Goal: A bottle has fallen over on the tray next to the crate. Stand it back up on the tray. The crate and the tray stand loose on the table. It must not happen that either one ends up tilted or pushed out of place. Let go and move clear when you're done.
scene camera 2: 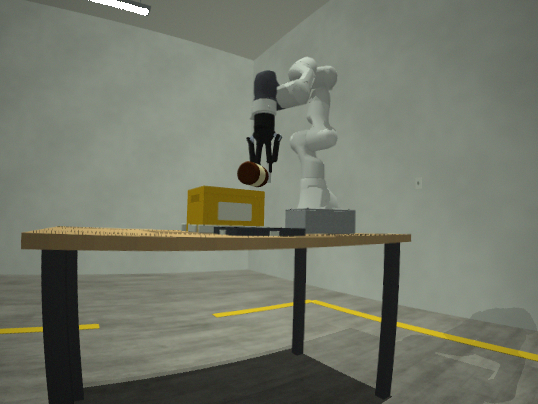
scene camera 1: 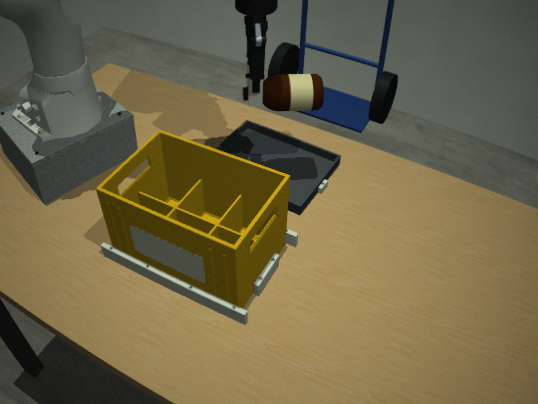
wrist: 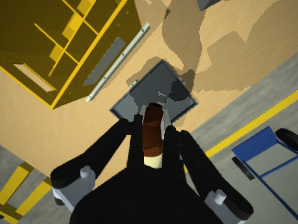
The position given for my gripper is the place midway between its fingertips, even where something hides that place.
I see my gripper (scene camera 1: pixel 254 99), a brown bottle (scene camera 1: pixel 283 92), a yellow crate (scene camera 1: pixel 191 179) and a tray (scene camera 1: pixel 308 165).
The brown bottle is seen too in the wrist view (wrist: pixel 151 130). The yellow crate is seen too in scene camera 2 (scene camera 2: pixel 217 206) and in the wrist view (wrist: pixel 92 58). The tray shows as well in the wrist view (wrist: pixel 160 85).
